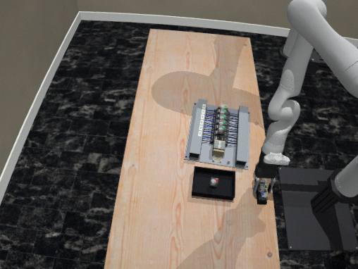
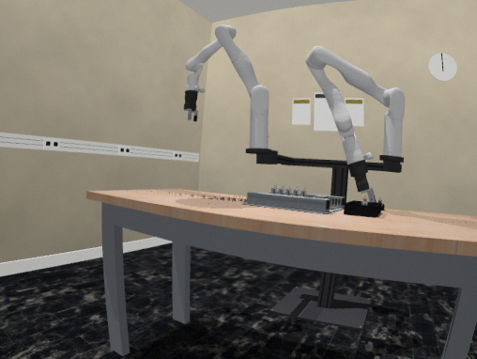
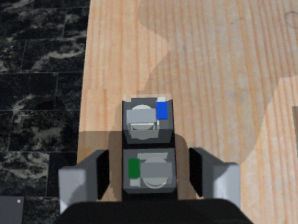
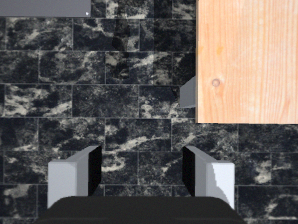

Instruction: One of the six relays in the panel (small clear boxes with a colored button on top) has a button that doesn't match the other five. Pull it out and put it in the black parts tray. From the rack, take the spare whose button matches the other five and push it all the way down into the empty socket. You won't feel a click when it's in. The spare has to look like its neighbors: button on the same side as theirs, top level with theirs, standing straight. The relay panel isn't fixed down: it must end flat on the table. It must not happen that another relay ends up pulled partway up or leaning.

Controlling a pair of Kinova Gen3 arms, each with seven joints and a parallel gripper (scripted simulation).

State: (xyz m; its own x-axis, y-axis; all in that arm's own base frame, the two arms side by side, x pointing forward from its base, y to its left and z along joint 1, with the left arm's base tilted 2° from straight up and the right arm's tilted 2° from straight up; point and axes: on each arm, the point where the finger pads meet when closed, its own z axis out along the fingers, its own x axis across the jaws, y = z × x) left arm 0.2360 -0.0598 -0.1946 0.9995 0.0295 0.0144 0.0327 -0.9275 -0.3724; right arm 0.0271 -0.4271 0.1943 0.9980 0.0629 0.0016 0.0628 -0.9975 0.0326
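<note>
Now: the spare rack 3 cm below my left hand. Round my left hand: relay panel 29 cm to the right, 13 cm ahead, 1 cm below; black parts tray 19 cm ahead, 4 cm to the right, 2 cm below.
</note>
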